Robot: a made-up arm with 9 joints. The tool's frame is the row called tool. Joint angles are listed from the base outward.
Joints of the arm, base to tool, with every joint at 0 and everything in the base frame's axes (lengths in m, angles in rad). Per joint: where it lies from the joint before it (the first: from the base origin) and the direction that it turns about. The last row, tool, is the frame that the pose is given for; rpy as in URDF.
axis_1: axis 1 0 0 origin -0.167 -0.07 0.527
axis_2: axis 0 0 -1 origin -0.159 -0.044 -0.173
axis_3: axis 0 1 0 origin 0.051 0.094 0.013
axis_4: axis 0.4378 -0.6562 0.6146 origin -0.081 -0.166 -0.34
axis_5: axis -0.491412 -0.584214 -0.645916 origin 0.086 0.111 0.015
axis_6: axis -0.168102 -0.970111 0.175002 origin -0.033 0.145 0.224
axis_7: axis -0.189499 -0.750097 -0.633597 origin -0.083 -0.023 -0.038
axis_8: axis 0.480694 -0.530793 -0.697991 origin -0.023 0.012 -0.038
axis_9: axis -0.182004 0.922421 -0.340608 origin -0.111 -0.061 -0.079
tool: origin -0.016 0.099 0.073 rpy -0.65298 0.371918 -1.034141
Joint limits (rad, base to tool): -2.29..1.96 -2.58..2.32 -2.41..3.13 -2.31..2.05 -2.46..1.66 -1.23..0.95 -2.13..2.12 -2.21..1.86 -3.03..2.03
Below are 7 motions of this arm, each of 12 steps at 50 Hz.
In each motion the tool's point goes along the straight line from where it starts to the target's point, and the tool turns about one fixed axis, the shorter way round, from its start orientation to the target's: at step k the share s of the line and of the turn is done. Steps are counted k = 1, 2, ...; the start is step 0. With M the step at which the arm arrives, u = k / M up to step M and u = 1 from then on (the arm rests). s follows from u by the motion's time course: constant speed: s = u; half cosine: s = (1 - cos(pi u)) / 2; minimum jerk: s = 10 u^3 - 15 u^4 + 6 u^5.
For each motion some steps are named. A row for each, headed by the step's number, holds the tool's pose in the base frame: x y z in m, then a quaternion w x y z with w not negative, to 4 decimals.
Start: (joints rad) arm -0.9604 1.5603 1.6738 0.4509 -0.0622 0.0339 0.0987 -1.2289 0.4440
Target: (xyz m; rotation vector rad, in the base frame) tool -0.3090 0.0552 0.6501 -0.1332 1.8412 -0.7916
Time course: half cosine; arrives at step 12
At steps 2, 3, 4, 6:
2: -0.2841 0.0854 0.5998 0.4927 -0.1965 0.7820 -0.3273
3: -0.2862 0.0828 0.6041 0.4969 -0.1847 0.7819 -0.3280
4: -0.2890 0.0795 0.6097 0.5022 -0.1692 0.7817 -0.3289
6: -0.2957 0.0714 0.6231 0.5145 -0.1316 0.7801 -0.3306

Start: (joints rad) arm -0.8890 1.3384 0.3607 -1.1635 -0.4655 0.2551 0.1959 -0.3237 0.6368
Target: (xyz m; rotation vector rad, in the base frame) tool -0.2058 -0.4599 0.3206 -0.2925 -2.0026 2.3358
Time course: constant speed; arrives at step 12
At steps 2, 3, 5, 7, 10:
2: -0.1909 -0.4565 0.2498 0.0914 -0.1006 -0.6758 0.7245
3: -0.1924 -0.4568 0.2569 0.0848 -0.1000 -0.6732 0.7278
5: -0.1954 -0.4575 0.2710 0.0717 -0.0988 -0.6678 0.7343
7: -0.1984 -0.4582 0.2852 0.0585 -0.0977 -0.6623 0.7406
10: -0.2028 -0.4592 0.3064 0.0387 -0.0958 -0.6537 0.7497

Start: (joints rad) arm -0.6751 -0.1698 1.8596 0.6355 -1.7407 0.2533 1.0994 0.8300 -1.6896
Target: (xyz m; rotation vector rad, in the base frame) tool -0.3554 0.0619 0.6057 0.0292 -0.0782 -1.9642
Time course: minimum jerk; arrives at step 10
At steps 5, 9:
5: -0.3467 0.0497 0.5920 0.5578 -0.0503 0.0158 -0.8283
9: -0.3553 0.0617 0.6055 0.5546 0.0113 -0.0323 -0.8314

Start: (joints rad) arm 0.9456 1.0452 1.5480 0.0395 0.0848 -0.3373 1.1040 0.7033 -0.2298
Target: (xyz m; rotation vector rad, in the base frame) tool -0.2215 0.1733 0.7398 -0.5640 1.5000 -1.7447
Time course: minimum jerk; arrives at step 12
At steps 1, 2, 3, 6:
1: -0.1710 0.1531 0.7226 0.2173 -0.1348 0.7490 -0.6112
2: -0.1725 0.1537 0.7231 0.2224 -0.1376 0.7447 -0.6140
3: -0.1760 0.1551 0.7243 0.2338 -0.1438 0.7349 -0.6201
6: -0.1961 0.1631 0.7311 0.2990 -0.1789 0.6736 -0.6518

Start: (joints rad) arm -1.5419 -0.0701 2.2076 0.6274 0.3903 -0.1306 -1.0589 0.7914 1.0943
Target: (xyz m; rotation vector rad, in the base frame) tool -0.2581 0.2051 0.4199 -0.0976 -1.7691 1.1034
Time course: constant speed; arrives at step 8
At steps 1, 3, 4, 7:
1: -0.2528 0.2019 0.3932 0.5046 -0.0557 -0.7221 0.4699
3: -0.2543 0.2028 0.4008 0.5042 -0.0513 -0.7251 0.4662
4: -0.2550 0.2033 0.4047 0.5040 -0.0491 -0.7266 0.4644
7: -0.2573 0.2046 0.4161 0.5033 -0.0426 -0.7310 0.4587

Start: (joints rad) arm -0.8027 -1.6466 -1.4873 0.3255 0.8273 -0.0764 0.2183 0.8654 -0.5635
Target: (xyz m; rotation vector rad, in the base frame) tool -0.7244 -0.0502 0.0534 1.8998 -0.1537 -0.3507
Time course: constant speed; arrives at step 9
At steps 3, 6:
3: -0.7452 -0.0486 0.0683 0.5846 0.8028 -0.0185 -0.1162
6: -0.7348 -0.0494 0.0608 0.5756 0.8058 -0.0419 -0.1327

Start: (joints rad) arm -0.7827 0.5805 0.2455 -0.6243 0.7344 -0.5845 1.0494 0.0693 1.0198
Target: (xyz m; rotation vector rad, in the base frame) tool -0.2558 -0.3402 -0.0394 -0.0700 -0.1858 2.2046
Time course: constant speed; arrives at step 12
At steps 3, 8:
3: -0.2130 -0.3834 -0.0199 0.3405 -0.0466 0.0260 0.9387
8: -0.2368 -0.3594 -0.0307 0.4012 -0.0365 -0.0302 0.9148

